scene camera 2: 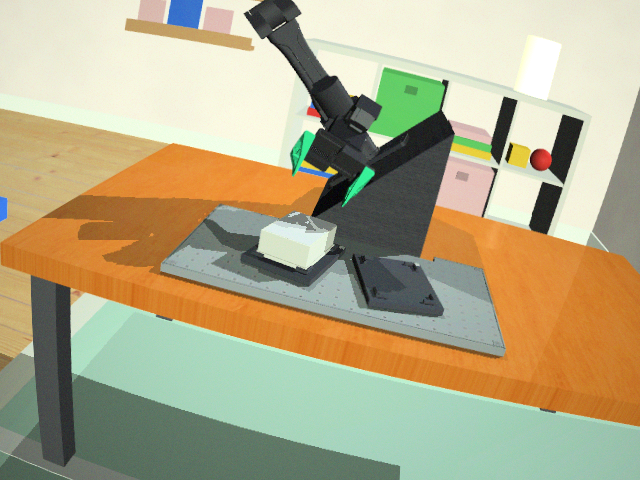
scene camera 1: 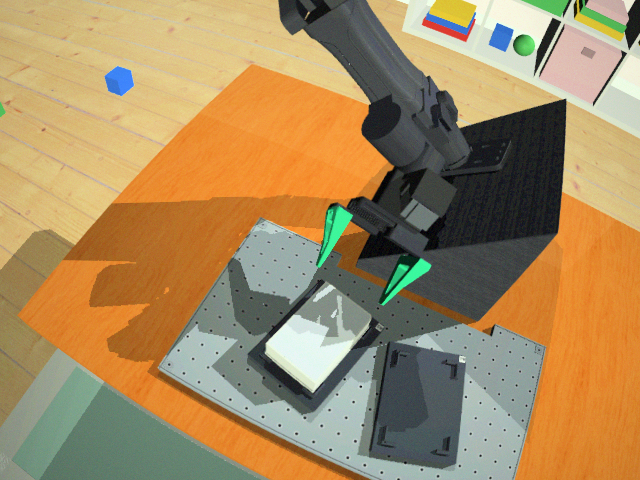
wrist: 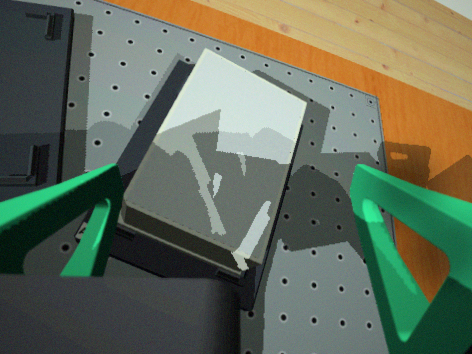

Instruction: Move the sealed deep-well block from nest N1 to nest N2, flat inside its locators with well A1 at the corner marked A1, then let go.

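Pixels of known places: gripper, fingertip midpoint: (scene camera 2: pixel 318 189) (scene camera 1: pixel 349 286) (wrist: pixel 236 177); arm's base at its link origin: (scene camera 2: pixel 369 162) (scene camera 1: pixel 457 161).
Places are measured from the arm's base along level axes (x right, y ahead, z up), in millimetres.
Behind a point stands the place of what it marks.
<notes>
The sealed deep-well block (scene camera 1: pixel 315 341) @[y 382, x 39, z -47 mm] (scene camera 2: pixel 297 240) @[y 422, x 31, z -47 mm] (wrist: pixel 220 160) @[y 350, x 38, z -47 mm], a pale box, sits in nest N1 (scene camera 1: pixel 256 356) @[y 432, x 99, z -89 mm] (scene camera 2: pixel 305 277) @[y 450, x 1, z -89 mm] (wrist: pixel 157 120) @[y 387, x -7, z -88 mm], a dark plate. It looks flat there; its well marks cannot be made out. Nest N2 (scene camera 1: pixel 413 408) @[y 378, x -123, z -88 mm] (scene camera 2: pixel 398 284) @[y 378, x -134, z -88 mm] (wrist: pixel 30 85) @[y 379, x -94, z -88 mm] is a dark plate with corner locators and a small pale tag at one corner in scene camera 1; nothing sits in it. My gripper (scene camera 1: pixel 350 285) @[y 315, x 36, z 7 mm] (scene camera 2: pixel 318 190) @[y 315, x 36, z 7 mm] (wrist: pixel 236 177) @[y 315, x 36, z 7 mm] is wide open and empty, with green fingers. It hangs above and to the base side of the block. In the wrist view the block shows between the fingers, nearer the left one.
Both nests stand on a grey perforated board (scene camera 1: pixel 196 351) @[y 473, x 174, z -100 mm] (scene camera 2: pixel 196 258) @[y 476, x 169, z -100 mm] (wrist: pixel 320 300) @[y 296, x 148, z -100 mm] on the orange table (scene camera 1: pixel 206 155) @[y 164, x 416, z -113 mm] (scene camera 2: pixel 568 310) @[y 219, x -463, z -113 mm]. A large black block (scene camera 1: pixel 465 273) @[y 194, x -91, z -9 mm] (scene camera 2: pixel 398 206) @[y 194, x -93, z -20 mm] stands behind the board, close to the arm. A shelf unit stands further back.
</notes>
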